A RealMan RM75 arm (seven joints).
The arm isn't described. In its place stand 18 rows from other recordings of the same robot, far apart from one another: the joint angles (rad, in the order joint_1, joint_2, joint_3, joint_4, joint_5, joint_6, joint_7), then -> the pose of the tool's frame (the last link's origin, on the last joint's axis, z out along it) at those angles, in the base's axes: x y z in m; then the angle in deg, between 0 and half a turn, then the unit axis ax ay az.
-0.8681 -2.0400 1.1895 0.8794 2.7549 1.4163 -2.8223 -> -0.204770 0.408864 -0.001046 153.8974 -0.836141 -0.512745 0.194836
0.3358 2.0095 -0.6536 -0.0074 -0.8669 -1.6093 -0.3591 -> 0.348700 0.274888 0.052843 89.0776 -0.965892 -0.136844 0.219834
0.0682 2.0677 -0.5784 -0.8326 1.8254 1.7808 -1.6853 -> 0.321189 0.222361 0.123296 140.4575 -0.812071 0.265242 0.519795
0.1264 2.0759 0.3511 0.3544 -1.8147 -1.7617 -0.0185 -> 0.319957 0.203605 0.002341 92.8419 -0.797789 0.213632 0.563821
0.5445 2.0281 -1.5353 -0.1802 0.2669 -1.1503 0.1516 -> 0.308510 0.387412 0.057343 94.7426 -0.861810 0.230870 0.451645
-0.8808 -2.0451 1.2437 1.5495 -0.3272 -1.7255 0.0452 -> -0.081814 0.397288 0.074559 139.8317 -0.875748 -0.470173 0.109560
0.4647 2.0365 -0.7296 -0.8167 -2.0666 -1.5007 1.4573 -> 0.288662 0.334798 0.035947 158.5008 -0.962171 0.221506 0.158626
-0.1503 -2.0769 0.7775 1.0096 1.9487 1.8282 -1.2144 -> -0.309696 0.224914 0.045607 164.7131 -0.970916 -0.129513 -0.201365
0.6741 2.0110 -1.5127 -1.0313 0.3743 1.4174 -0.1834 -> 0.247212 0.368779 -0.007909 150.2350 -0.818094 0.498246 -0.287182
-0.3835 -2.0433 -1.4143 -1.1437 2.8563 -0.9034 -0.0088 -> -0.284903 0.351712 -0.036902 134.5991 -0.850208 -0.501311 0.160730
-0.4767 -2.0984 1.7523 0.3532 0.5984 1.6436 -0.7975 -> -0.183882 0.278175 -0.058857 167.4383 -0.843044 -0.077328 -0.532257
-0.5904 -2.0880 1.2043 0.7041 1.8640 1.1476 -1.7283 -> -0.223303 0.367159 -0.056394 164.6872 -0.950578 -0.278227 -0.137807
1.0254 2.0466 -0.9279 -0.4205 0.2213 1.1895 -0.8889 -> 0.239139 0.410362 -0.038331 162.8483 -0.906616 0.337023 -0.253894
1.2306 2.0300 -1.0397 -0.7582 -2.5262 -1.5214 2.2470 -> 0.050405 0.433862 -0.013740 170.8518 -0.976700 0.184676 -0.109323
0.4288 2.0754 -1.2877 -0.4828 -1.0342 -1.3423 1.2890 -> 0.234798 0.330335 -0.029312 159.7220 -0.845694 0.295501 0.444389
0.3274 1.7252 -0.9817 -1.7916 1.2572 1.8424 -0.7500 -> 0.170988 0.290552 0.189014 156.1271 -0.974689 0.223560 0.001189
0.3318 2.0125 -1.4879 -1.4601 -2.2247 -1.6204 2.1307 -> 0.207333 0.283761 -0.004160 176.8464 -0.977914 0.183787 -0.099530
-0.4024 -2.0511 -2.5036 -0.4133 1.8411 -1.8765 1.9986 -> -0.273935 0.253718 -0.001248 172.5389 -0.891295 -0.194682 -0.409502
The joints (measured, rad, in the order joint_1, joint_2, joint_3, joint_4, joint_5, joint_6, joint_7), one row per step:
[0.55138, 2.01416, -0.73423, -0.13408, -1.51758, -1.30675, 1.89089]
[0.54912, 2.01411, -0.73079, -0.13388, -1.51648, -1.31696, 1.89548]
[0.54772, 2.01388, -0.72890, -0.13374, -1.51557, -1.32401, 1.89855]
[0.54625, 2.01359, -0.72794, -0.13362, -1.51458, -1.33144, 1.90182]
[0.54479, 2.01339, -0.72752, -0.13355, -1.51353, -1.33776, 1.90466]
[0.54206, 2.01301, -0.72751, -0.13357, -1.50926, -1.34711, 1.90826]
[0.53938, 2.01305, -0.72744, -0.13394, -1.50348, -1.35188, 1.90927]
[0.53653, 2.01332, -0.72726, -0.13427, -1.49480, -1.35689, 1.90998]
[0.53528, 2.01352, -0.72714, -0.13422, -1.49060, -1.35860, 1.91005]
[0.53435, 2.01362, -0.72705, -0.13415, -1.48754, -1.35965, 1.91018]
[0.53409, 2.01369, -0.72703, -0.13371, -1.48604, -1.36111, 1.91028]
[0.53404, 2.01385, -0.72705, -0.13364, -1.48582, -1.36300, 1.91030]
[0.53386, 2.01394, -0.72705, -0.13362, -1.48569, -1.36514, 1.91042]
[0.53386, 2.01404, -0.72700, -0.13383, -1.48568, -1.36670, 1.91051]
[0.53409, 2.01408, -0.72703, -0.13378, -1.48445, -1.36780, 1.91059]
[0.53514, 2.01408, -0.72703, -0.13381, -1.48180, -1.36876, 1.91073]
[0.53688, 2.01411, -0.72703, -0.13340, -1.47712, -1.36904, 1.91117]
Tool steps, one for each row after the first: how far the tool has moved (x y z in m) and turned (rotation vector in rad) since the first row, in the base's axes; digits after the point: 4 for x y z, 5 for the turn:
[-0.0005, -0.0009, 0.0008, -0.00008, 0.01181, 0.00058]
[-0.0009, -0.0015, 0.0013, -0.00024, 0.01957, 0.00138]
[-0.0013, -0.0022, 0.0019, -0.00116, 0.02724, 0.00268]
[-0.0016, -0.0029, 0.0023, -0.00212, 0.03374, 0.00367]
[-0.0018, -0.0038, 0.0032, -0.00155, 0.04406, 0.00442]
[-0.0017, -0.0043, 0.0040, 0.00206, 0.05084, 0.00311]
[-0.0016, -0.0046, 0.0050, 0.00799, 0.05943, 0.00103]
[-0.0015, -0.0048, 0.0055, 0.01096, 0.06313, -0.00035]
[-0.0014, -0.0049, 0.0058, 0.01313, 0.06572, -0.00160]
[-0.0015, -0.0050, 0.0059, 0.01376, 0.06781, -0.00156]
[-0.0018, -0.0051, 0.0059, 0.01352, 0.06930, -0.00028]
[-0.0020, -0.0053, 0.0059, 0.01322, 0.07088, 0.00105]
[-0.0023, -0.0054, 0.0060, 0.01309, 0.07193, 0.00230]
[-0.0025, -0.0053, 0.0061, 0.01377, 0.07339, 0.00292]
[-0.0030, -0.0048, 0.0065, 0.01561, 0.07554, 0.00381]
[-0.0037, -0.0040, 0.0069, 0.01867, 0.07882, 0.00379]

